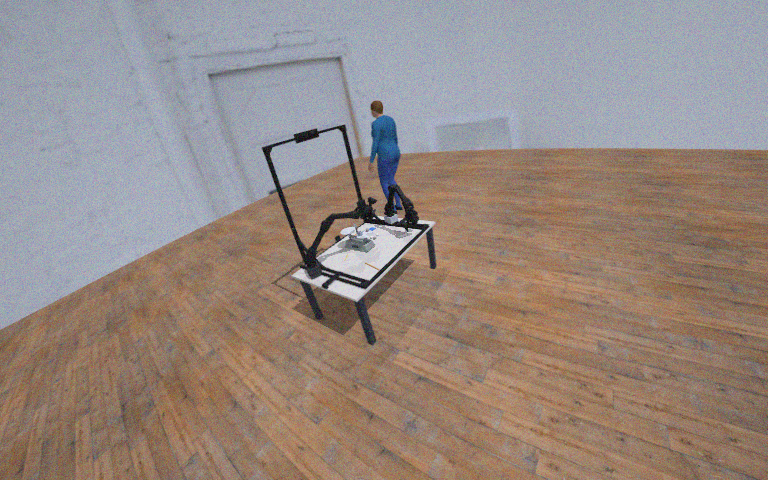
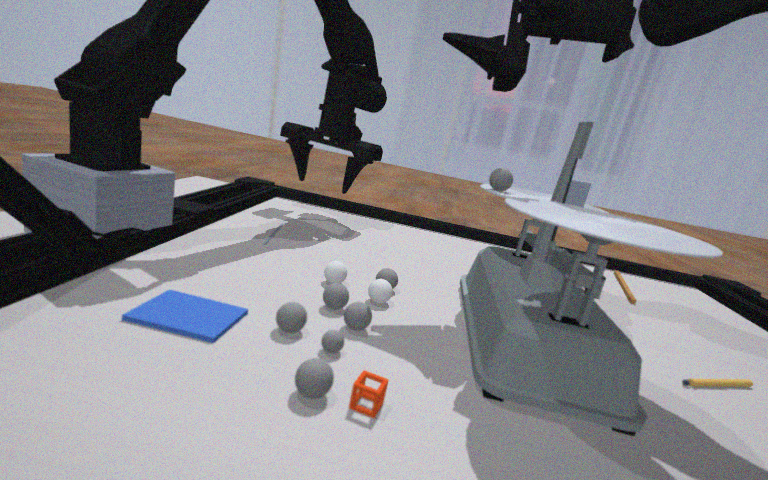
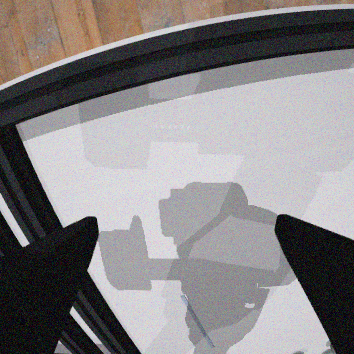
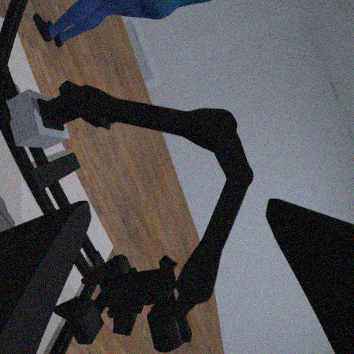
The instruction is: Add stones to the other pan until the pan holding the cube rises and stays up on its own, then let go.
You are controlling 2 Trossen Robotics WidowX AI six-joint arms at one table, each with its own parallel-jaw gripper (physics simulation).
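Seen in the pictures: left gripper, fingertip midpoint: (image 1: 410, 229) (image 2: 322, 187) (image 3: 188, 224) (image 4: 68, 294); right gripper, fingertip midpoint: (image 1: 376, 204) (image 4: 179, 208); left arm's base, origin of the base link: (image 1: 390, 215) (image 2: 105, 163) (image 4: 50, 115); right arm's base, origin of the base link: (image 1: 312, 266).
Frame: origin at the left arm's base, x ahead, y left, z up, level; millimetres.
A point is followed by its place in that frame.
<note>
A grey balance scale (image 1: 360, 243) @[x 520, y 172, z -20 mm] (image 2: 543, 339) @[x 501, y -21, z -28 mm] stands on the table. Its near pan (image 2: 651, 230) @[x 555, y 32, z 68 mm] shows no stone. A grey stone (image 2: 501, 179) @[x 421, y 162, z 71 mm] sits at the left side of the far pan (image 2: 529, 195) @[x 455, y 203, z 56 mm]. A light grey block (image 2: 578, 192) @[x 504, y 160, z 76 mm] shows behind the upright beam; its exact support is hidden. Grey stones (image 2: 314, 378) @[x 359, y -128, z -66 mm] (image 2: 291, 316) @[x 297, y -60, z -67 mm] (image 2: 357, 315) @[x 341, y -15, z -68 mm] and white stones (image 2: 335, 271) @[x 272, y 72, z -68 mm] (image 2: 380, 290) @[x 334, y 61, z -68 mm] lie loose left of the scale. My left gripper (image 2: 324, 185) @[x 84, y 367, z -34 mm] (image 3: 188, 224) @[x 84, y 367, z -34 mm] is open and empty above the far table area. My right gripper (image 4: 179, 208) @[x 297, y 214, z 264 mm] is open and empty, high above the scale.
An orange open cube frame (image 2: 353, 400) @[x 386, y -114, z -80 mm] stands by the nearest stone. A flat blue square (image 2: 185, 315) @[x 213, y -93, z -83 mm] lies left of the stones. Yellow sticks (image 2: 719, 383) @[x 682, y 152, z -82 mm] (image 2: 625, 287) @[x 634, y 438, z -81 mm] lie right of the scale. A black rail (image 2: 396, 213) @[x 206, y 471, z -68 mm] (image 3: 200, 62) @[x 89, y 443, z -68 mm] runs along the table edge.
</note>
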